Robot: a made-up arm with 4 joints.
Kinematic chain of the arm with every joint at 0, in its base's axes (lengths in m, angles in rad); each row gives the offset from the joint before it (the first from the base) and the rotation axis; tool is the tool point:
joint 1: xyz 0 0 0.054 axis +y
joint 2: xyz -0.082 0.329 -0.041 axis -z
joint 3: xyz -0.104 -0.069 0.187 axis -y
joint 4: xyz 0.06 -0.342 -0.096 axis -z
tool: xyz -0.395 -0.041 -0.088
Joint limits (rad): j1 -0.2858..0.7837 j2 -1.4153..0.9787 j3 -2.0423..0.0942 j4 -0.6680..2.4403
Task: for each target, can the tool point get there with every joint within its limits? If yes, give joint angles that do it. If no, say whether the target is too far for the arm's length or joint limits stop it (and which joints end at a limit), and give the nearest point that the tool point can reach.
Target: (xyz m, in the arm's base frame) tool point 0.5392 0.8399 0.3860
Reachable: no: joint limits stop it (at a limit: joint 1, joint 2, joint 3) | nearest point 0.0512 0.4869 0.4534 | short by 0.606 m
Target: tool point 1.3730 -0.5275 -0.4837
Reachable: no: too far | nearest point 0.6235 -0.0988 -0.0956 | short by 0.947 m
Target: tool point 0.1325 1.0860 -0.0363
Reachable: no: joint limits stop it (at a limit: joint 2, joint 3, joint 4) | nearest point 0.0659 0.5538 0.0091 | short by 0.538 m
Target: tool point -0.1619 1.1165 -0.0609
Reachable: no: joint limits stop it (at a limit: joint 1, joint 2, joint 3) | nearest point -0.3327 0.6105 -0.0328 | short by 0.535 m
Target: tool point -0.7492 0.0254 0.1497
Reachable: yes | joints -0.0666 0.4466 -0.5356 -0.2771
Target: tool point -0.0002 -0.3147 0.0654
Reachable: yes | joints 0.1321 -0.9151 -0.1421 -0.0105
